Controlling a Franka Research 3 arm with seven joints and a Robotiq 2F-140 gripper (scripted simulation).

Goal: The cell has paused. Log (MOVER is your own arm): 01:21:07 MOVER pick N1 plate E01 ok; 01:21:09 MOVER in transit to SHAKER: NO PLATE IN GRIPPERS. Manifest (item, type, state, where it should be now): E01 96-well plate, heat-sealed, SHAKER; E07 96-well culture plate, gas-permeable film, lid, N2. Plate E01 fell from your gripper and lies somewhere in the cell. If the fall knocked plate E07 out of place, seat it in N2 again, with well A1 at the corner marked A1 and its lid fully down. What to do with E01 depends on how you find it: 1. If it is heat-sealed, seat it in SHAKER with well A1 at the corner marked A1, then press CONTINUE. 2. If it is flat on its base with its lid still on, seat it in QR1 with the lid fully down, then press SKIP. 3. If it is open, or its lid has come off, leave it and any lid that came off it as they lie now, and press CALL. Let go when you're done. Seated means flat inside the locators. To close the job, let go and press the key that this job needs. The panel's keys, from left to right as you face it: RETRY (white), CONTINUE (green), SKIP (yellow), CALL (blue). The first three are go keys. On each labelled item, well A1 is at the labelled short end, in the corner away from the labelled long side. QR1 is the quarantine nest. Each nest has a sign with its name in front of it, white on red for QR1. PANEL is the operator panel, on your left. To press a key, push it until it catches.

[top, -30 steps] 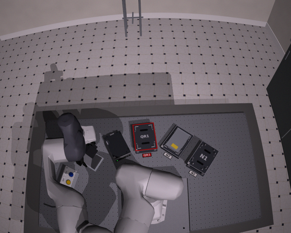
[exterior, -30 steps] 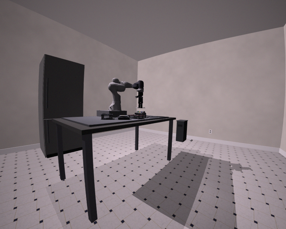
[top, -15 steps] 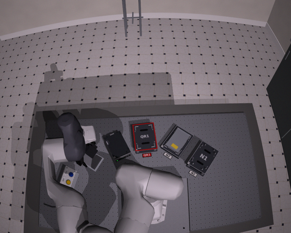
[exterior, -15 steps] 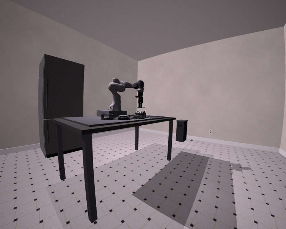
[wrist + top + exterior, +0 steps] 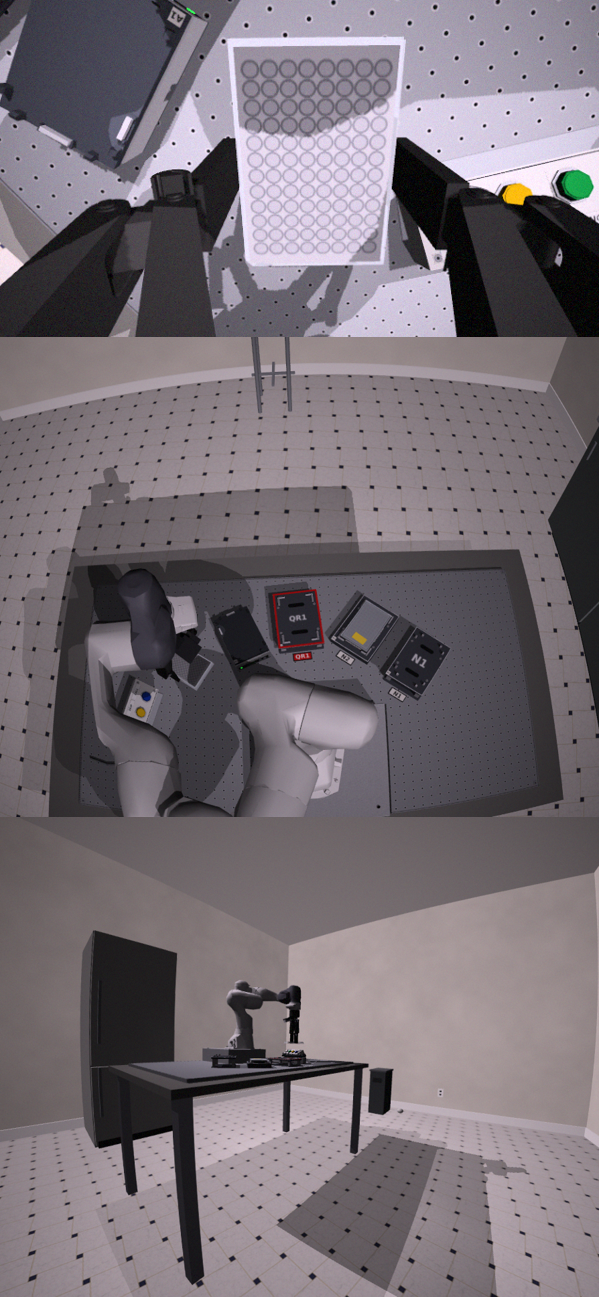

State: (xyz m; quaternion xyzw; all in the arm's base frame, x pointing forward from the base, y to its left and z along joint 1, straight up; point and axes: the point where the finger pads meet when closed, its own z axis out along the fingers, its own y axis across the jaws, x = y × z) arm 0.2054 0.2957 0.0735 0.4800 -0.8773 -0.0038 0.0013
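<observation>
Right now my hand is 2 cm above the plate E01. Round my hand: blue key (7 cm behind, 13 cm to the left, 9 cm below); yellow key (12 cm behind, 14 cm to the left, 9 cm below); green continue key (17 cm behind, 16 cm to the left, 9 cm below).
</observation>
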